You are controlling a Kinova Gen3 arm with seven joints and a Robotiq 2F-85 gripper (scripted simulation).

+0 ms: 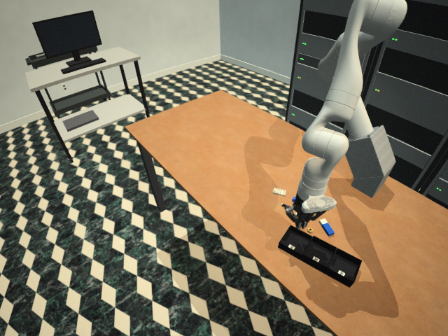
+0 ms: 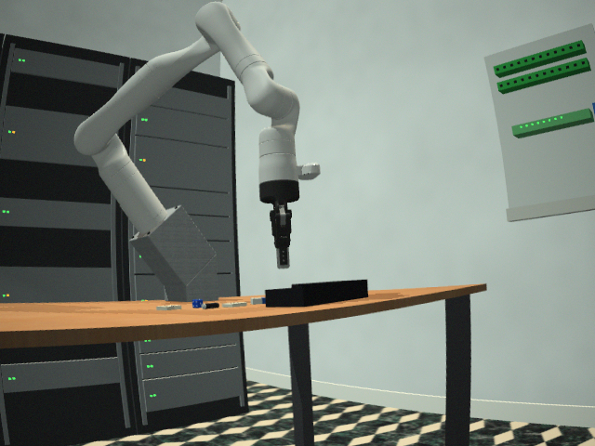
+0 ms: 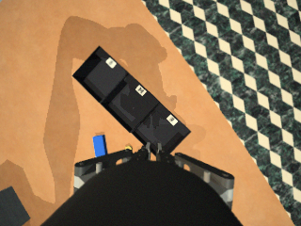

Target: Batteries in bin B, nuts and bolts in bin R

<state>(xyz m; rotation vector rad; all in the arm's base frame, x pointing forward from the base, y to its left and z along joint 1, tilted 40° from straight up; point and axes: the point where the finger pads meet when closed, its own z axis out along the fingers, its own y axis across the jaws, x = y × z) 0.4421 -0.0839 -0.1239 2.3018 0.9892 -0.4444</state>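
Right now my hand is 1 cm short of the bin, 9 cm to the right of it and 7 cm above it. The rest, counted from my hand: yellow nut 6 cm behind, 2 cm to the left, 8 cm below; blue-and-white eraser 11 cm behind, 5 cm to the left, 8 cm below; black battery 9 cm behind, 10 cm to the right, 8 cm below.
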